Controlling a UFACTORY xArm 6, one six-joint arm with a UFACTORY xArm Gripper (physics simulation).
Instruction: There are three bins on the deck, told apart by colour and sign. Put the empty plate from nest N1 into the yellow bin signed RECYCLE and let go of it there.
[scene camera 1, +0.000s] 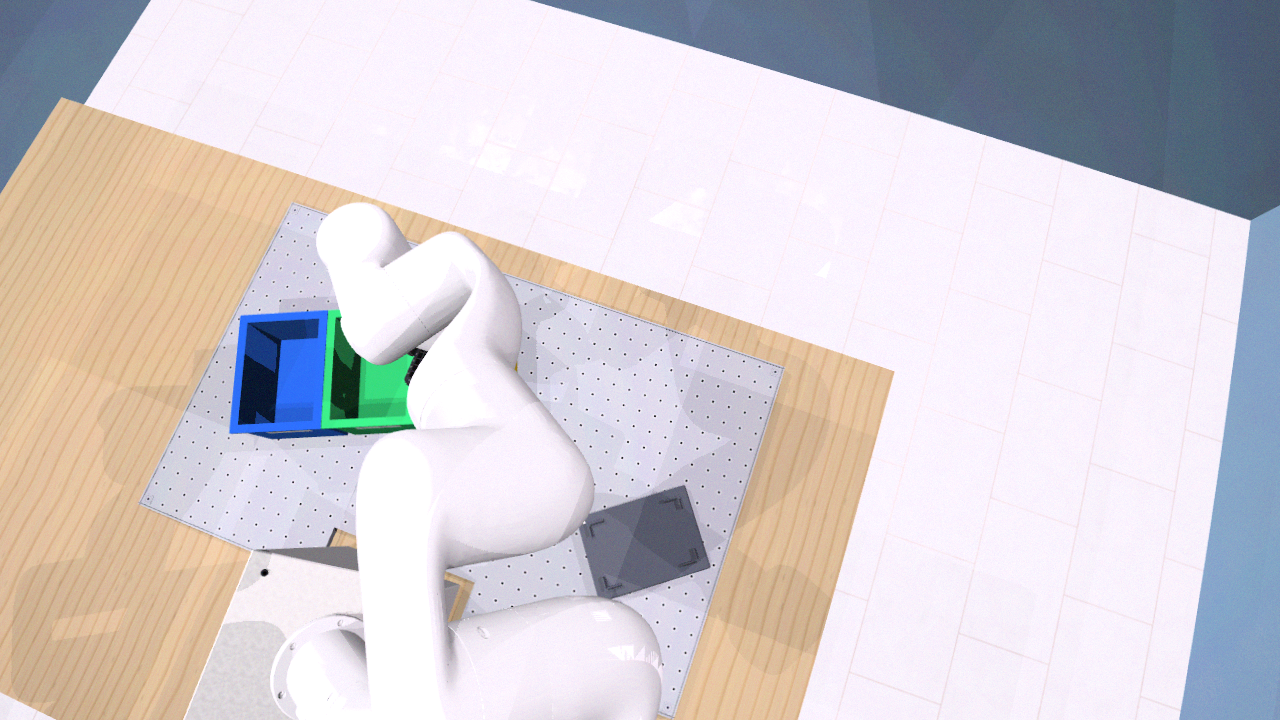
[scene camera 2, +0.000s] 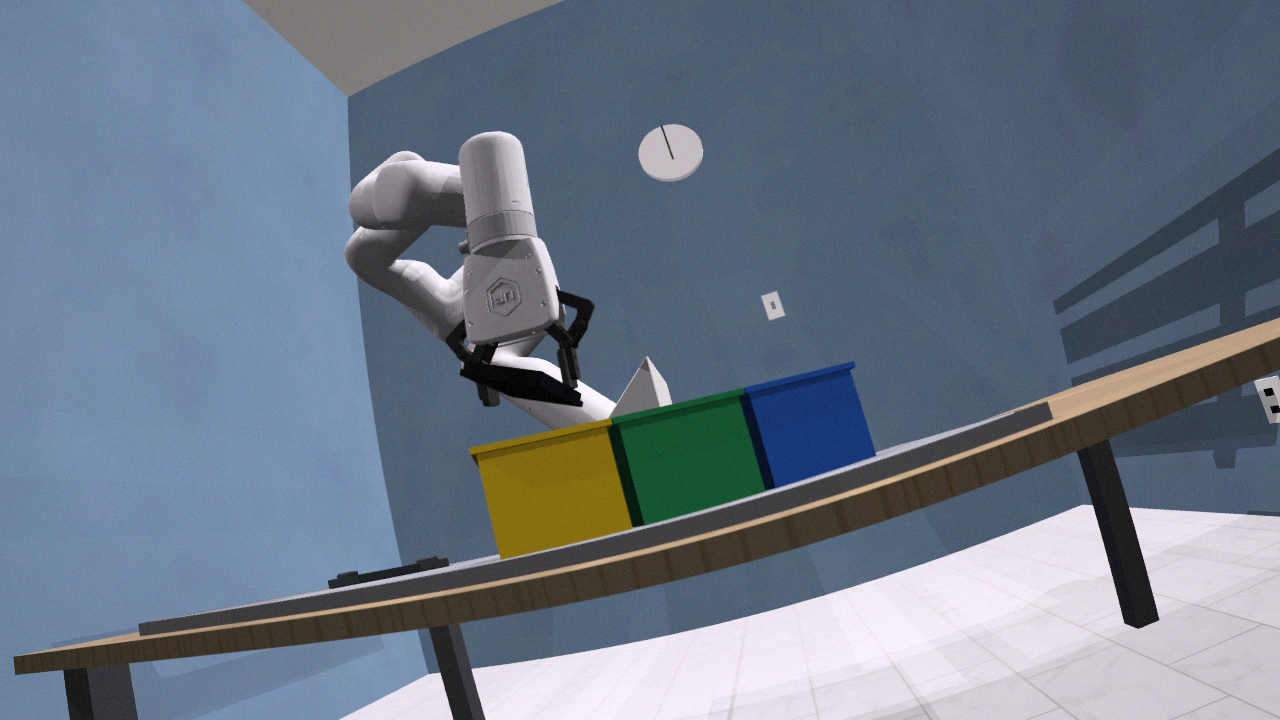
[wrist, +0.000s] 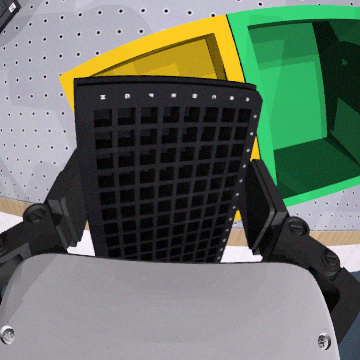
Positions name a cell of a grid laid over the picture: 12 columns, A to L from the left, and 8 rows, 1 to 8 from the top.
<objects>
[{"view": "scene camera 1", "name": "dark grey nest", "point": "G7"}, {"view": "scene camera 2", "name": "gripper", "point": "E5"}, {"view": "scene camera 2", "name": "black plate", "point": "E5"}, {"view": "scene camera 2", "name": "dark grey nest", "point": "E7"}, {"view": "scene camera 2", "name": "perforated deck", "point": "H6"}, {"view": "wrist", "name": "gripper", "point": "F4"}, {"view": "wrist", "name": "black plate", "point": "F4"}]
</objects>
